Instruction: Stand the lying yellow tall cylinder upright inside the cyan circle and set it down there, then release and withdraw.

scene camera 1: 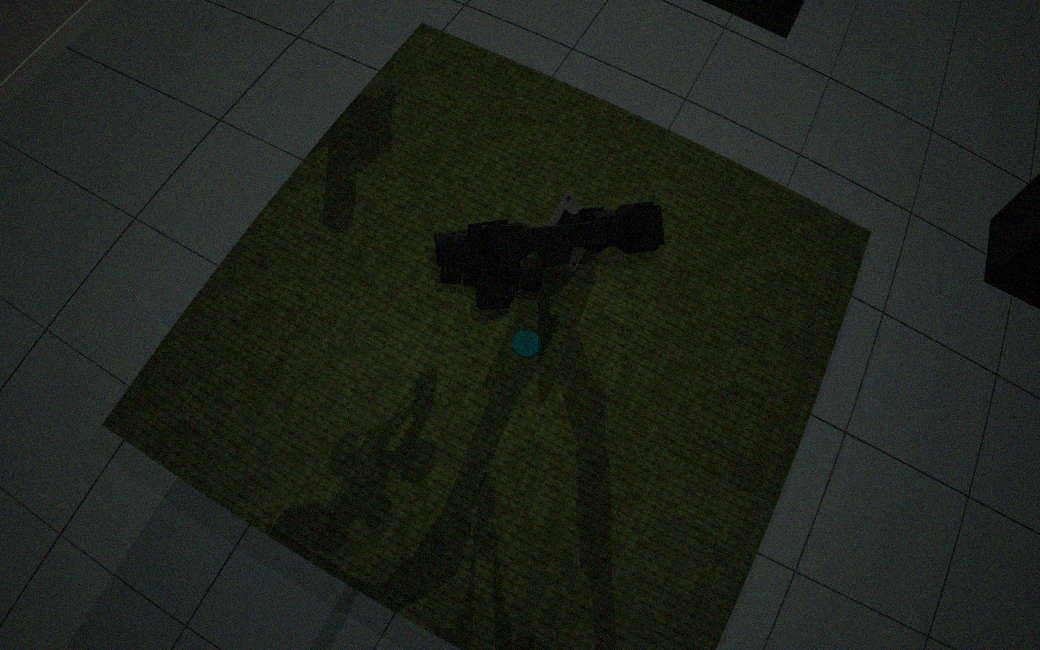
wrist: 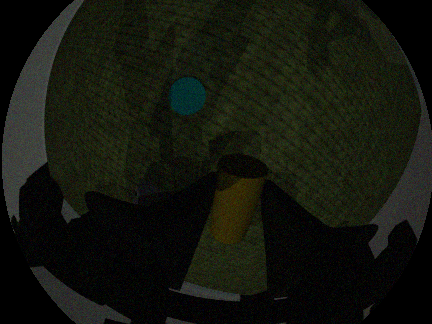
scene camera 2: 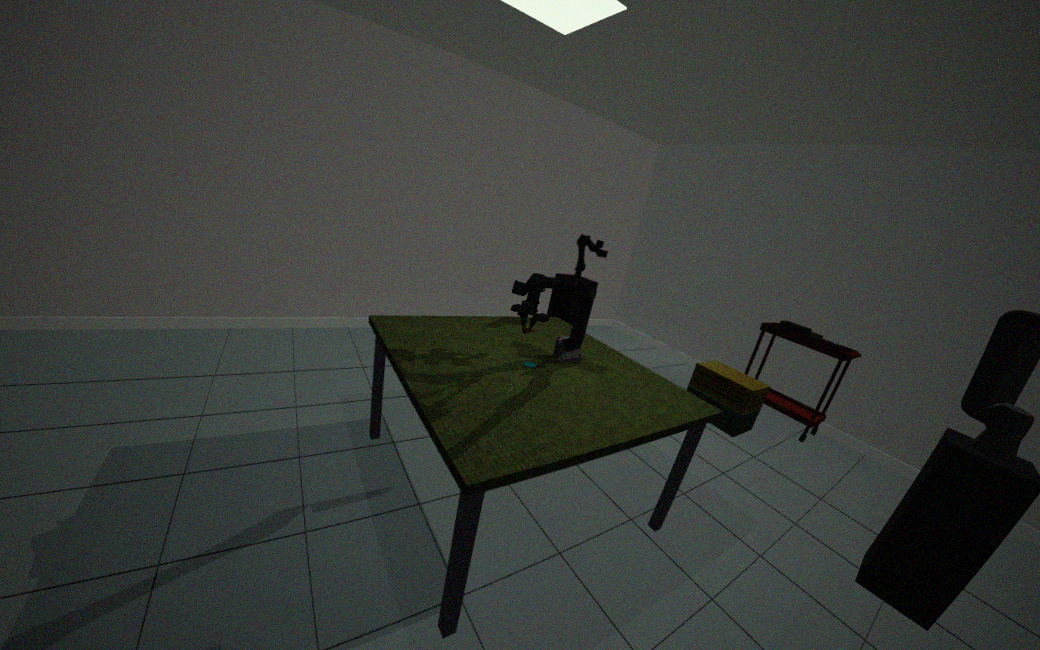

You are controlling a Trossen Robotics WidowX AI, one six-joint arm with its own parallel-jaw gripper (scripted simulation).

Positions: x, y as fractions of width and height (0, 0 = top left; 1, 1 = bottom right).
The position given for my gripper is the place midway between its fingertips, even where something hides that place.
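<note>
A yellow tall cylinder is held by my gripper (wrist: 0.56, 0.56). A cyan circle (wrist: 0.43, 0.30) is in view as well.
</note>
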